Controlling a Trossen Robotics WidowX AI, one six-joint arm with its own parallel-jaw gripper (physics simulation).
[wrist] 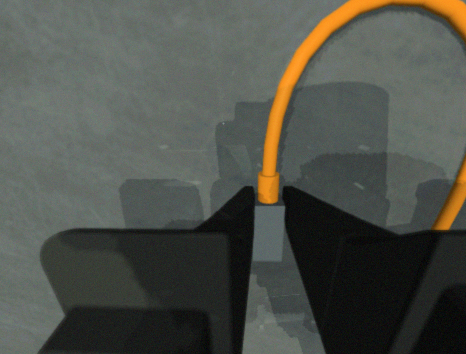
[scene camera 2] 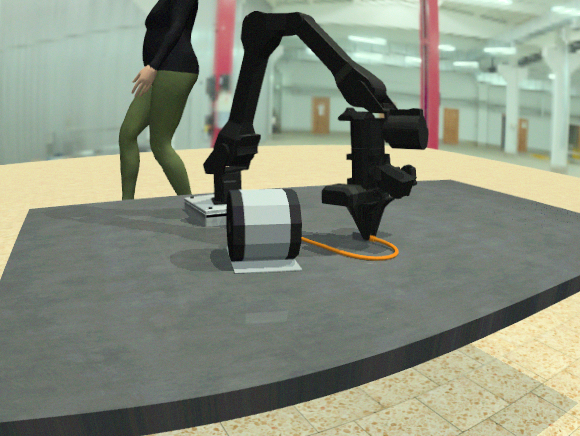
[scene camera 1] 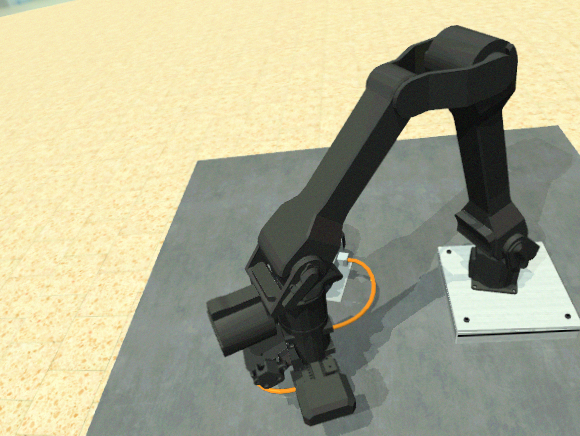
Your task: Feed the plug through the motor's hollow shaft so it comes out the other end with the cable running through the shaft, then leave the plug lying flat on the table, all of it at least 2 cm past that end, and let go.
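Where they show: gripper, fingertip midpoint: (wrist: pixel 267 195) (scene camera 2: pixel 369 239) (scene camera 1: pixel 314 384); arm's base, link origin: (scene camera 1: pixel 493 276).
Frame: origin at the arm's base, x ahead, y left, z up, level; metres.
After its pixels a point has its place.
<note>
The motor (scene camera 2: pixel 267 225) @[x 0.336, y 0.008, z 0.033 m] is a light drum with black end rings on a thin plate. In scene camera 1 the arm hides most of it, and part of its mounting plate (scene camera 1: pixel 340 291) @[x 0.233, y 0.039, z -0.029 m] shows. The shaft opening is not visible. The orange cable (scene camera 1: pixel 373 290) @[x 0.175, y 0.050, z -0.002 m] (scene camera 2: pixel 360 256) @[x 0.320, y 0.155, z -0.026 m] (wrist: pixel 300 60) @[x 0.288, y 0.229, z -0.023 m] runs from a small light block (scene camera 1: pixel 343 257) @[x 0.227, y 0.016, z 0.029 m] by the motor and loops over the table to the plug. The grey plug (wrist: pixel 269 232) @[x 0.222, y 0.200, z -0.017 m], with its orange collar, sits between the fingertips. My gripper (scene camera 2: pixel 368 236) @[x 0.234, y 0.208, z -0.025 m] (wrist: pixel 267 195) @[x 0.234, y 0.208, z -0.025 m] is shut on the plug, low over the table, to the right of the motor in scene camera 2.
The grey table (scene camera 1: pixel 175 300) @[x 0.517, y 0.101, z -0.031 m] (scene camera 2: pixel 150 340) @[x 0.530, y -0.155, z -0.030 m] carries the arm's light base plate (scene camera 1: pixel 452 300) @[x 0.058, y 0.057, z 0.003 m], which stands right of the motor in scene camera 1 and behind it in scene camera 2. A person (scene camera 2: pixel 172 50) stands beyond the table. The arm's forearm passes above the motor in scene camera 1.
</note>
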